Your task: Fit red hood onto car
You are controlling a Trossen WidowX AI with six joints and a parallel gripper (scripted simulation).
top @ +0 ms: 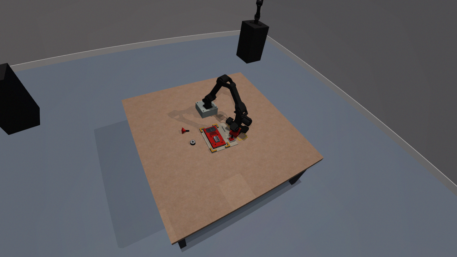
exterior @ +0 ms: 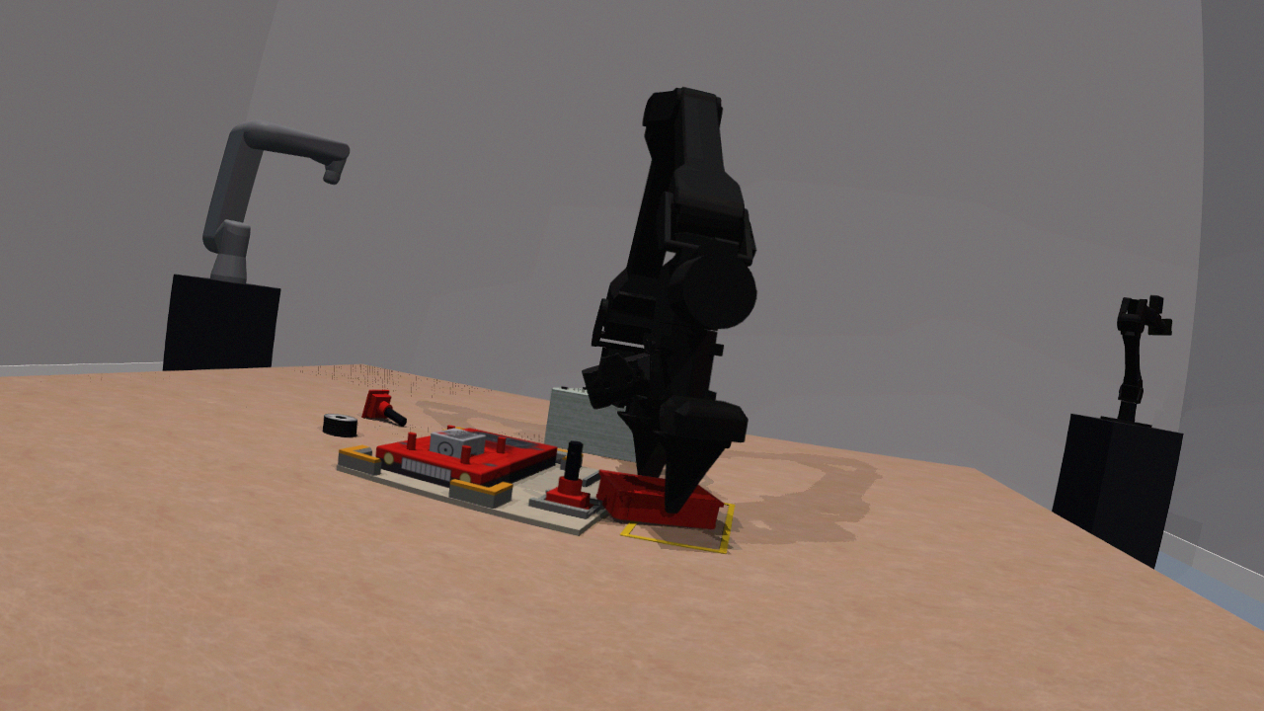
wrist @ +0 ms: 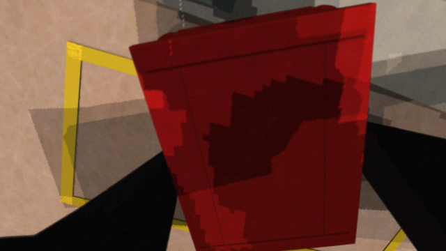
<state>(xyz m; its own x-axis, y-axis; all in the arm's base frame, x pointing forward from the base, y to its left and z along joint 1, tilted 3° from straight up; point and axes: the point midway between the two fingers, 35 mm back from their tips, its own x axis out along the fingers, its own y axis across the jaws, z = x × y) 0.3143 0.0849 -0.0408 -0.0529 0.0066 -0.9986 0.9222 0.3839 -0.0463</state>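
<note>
The grey engine block is 18 cm to the right of my gripper tip and 1 cm above it. From my gripper tip the other things lie so: red hood 1 cm above; jig base plate 16 cm to the right, 2 cm behind; black ring 36 cm to the right, 7 cm behind.
</note>
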